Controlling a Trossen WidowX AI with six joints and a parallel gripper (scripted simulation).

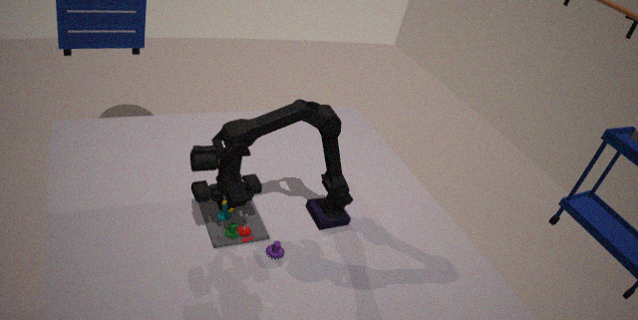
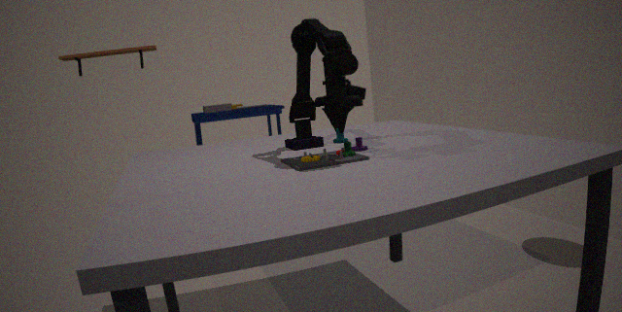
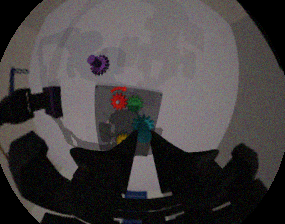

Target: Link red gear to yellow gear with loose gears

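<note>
Now: the green gear 20 mm behind my gripper tip, 30 mm to the left of it and 60 mm below it. From my gripper tip the other things lie so: yellow gear 40 mm behind, 80 mm to the right, 60 mm below; then red gear 60 mm behind, 30 mm to the left, 70 mm below; then teal gear 10 mm below.
</note>
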